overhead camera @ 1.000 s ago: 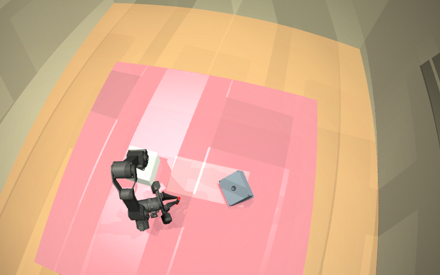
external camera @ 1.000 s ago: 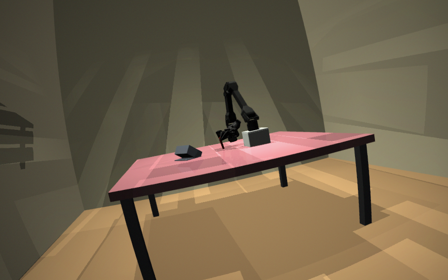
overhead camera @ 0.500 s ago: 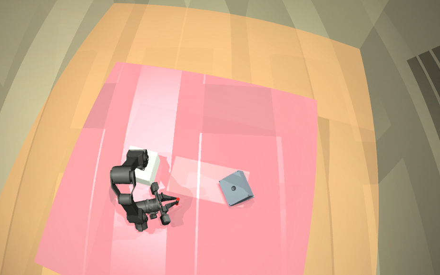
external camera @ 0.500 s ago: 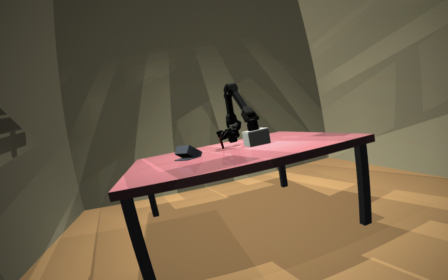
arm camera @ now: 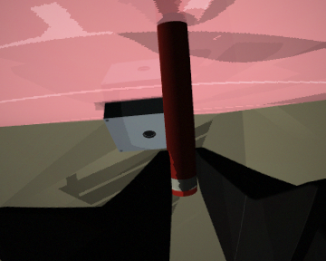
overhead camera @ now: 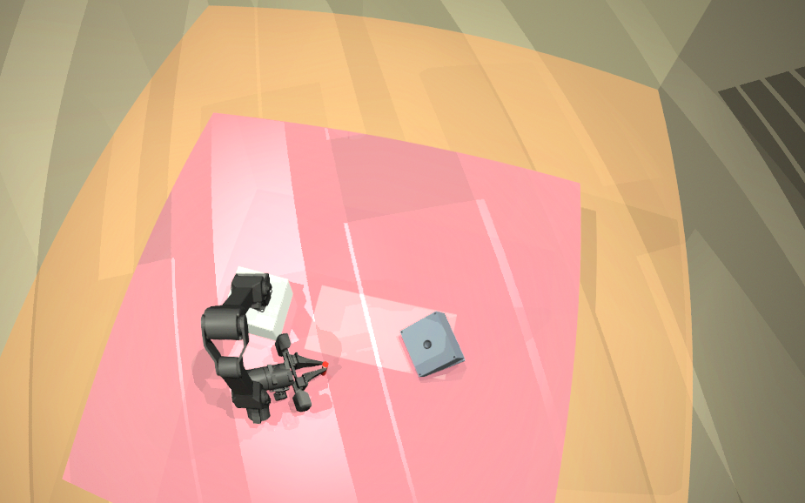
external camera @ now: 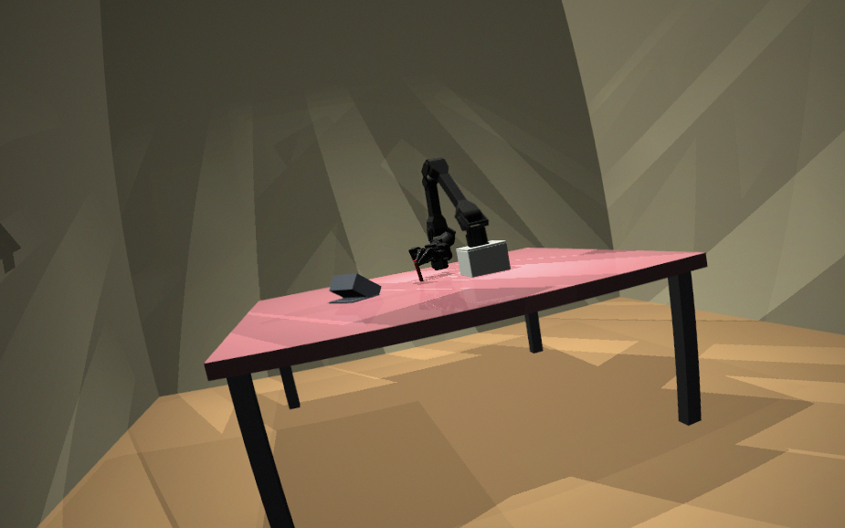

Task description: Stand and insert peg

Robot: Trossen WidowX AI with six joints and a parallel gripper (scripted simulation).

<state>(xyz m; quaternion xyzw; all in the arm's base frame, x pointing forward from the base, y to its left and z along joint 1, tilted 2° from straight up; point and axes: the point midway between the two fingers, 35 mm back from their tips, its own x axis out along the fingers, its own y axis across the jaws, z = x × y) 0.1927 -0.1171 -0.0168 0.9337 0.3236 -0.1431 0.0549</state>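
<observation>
Right now the red peg is 1 cm below my gripper tip. Round my gripper tip: grey sloped panel (23 cm ahead, 14 cm to the left, 3 cm below).
</observation>
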